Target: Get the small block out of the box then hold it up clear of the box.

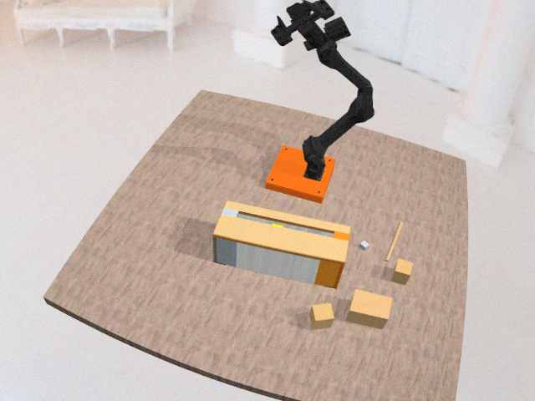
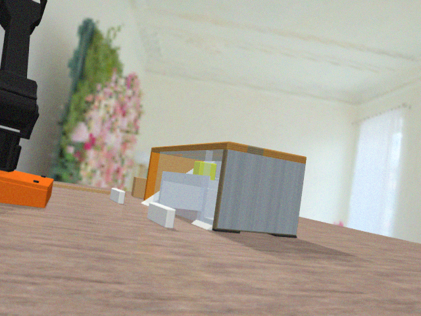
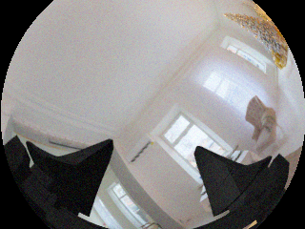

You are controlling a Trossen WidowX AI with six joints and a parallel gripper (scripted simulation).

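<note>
The yellow block lies 180 mm ahead of my gripper tip, 70 mm to the left of it and 650 mm below it. The rest, counted from my gripper tip: clear-fronted box: 160 mm ahead, 100 mm to the left, 670 mm below; thin wooden stick: 450 mm to the left, 730 mm below.
</note>
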